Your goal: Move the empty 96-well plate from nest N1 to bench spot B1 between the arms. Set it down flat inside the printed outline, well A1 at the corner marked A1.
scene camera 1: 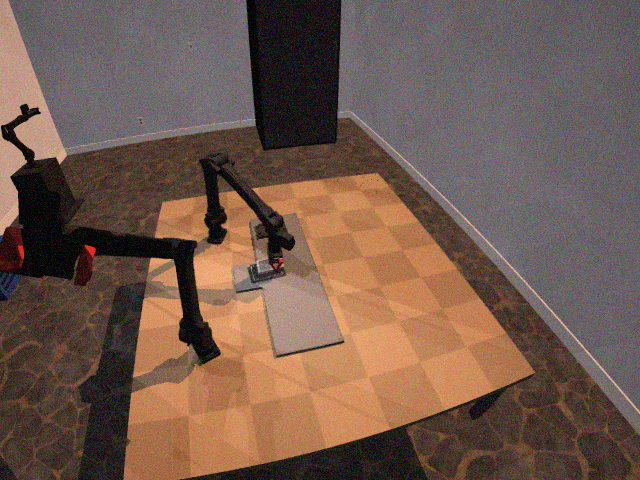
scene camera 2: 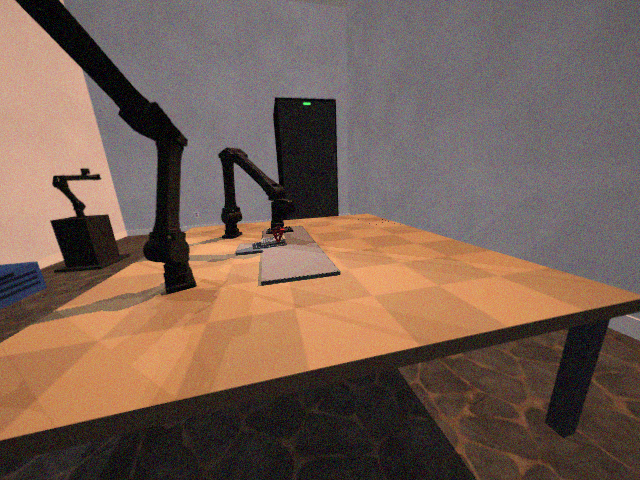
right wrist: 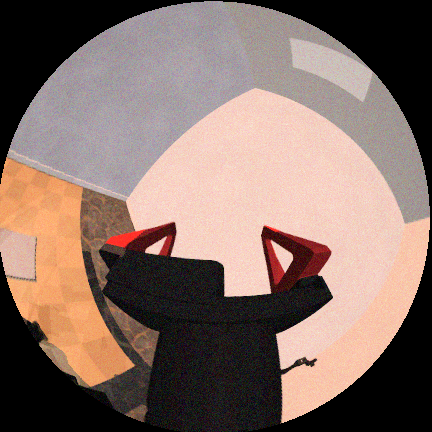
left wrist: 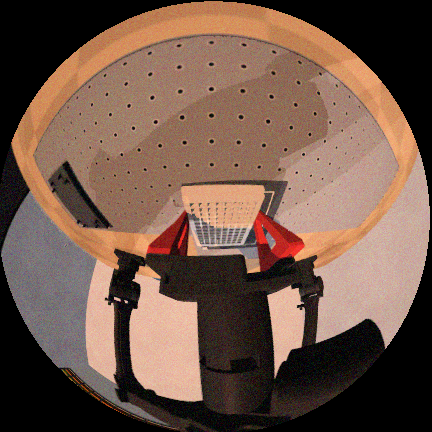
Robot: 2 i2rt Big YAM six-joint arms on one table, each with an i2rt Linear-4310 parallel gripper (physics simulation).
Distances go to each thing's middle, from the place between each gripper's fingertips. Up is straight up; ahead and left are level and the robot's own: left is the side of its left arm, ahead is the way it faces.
Labels:
Right now the well plate (left wrist: 219,214) is 860 mm to the left of my right hand, 820 mm below it and 270 mm ahead of it. The rest, counted from my right hand: dark holder (left wrist: 63,182) 1160 mm to the left, 830 mm below, 300 mm ahead.
Right now my left hand is 20 mm past the well plate. Also, from my left hand: dark holder: 300 mm to the left.

